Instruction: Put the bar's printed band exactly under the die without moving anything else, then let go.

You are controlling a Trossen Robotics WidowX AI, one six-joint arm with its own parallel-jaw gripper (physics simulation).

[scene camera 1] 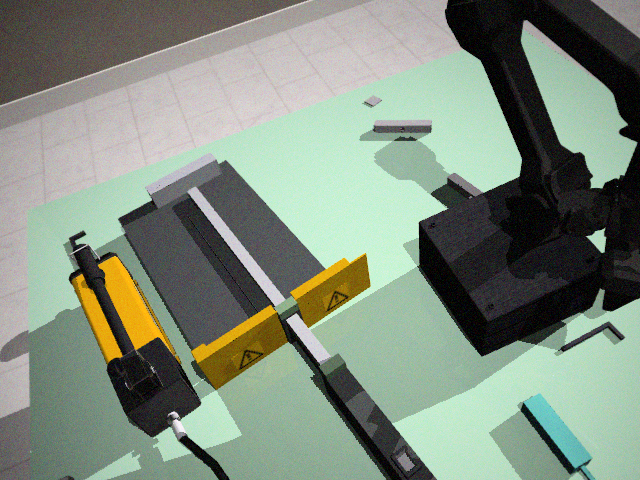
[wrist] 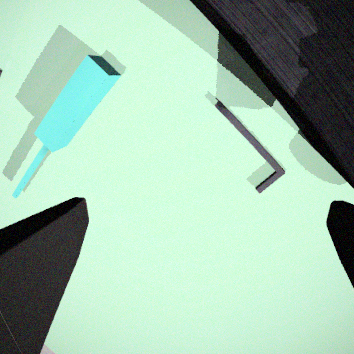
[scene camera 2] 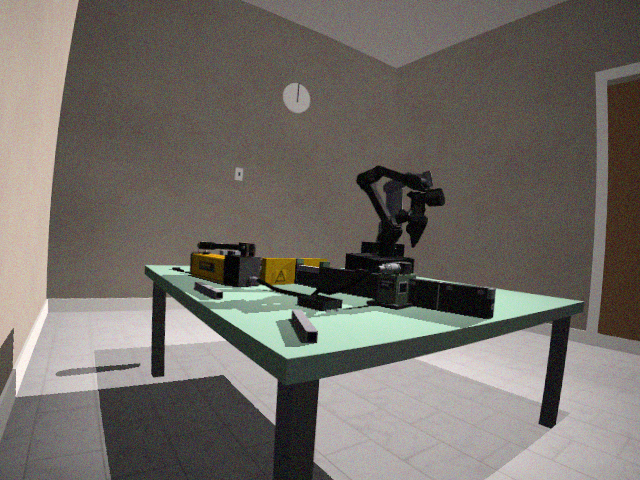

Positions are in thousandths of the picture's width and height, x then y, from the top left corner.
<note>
My gripper (scene camera 1: 949,593) is open, with nothing in its grasp. Also in view: a cyan tool (scene camera 1: 880,924). I also see a long grey bar (scene camera 1: 395,559).
The cyan tool is seen too in the wrist view (wrist: 267,216). My gripper shows as well in the wrist view (wrist: 595,597) and in scene camera 2 (scene camera 2: 648,511). The wrist view does not show the long grey bar: it is out of frame. Scene camera 2 does not show the cyan tool, which is hidden by a yellow die block.
</note>
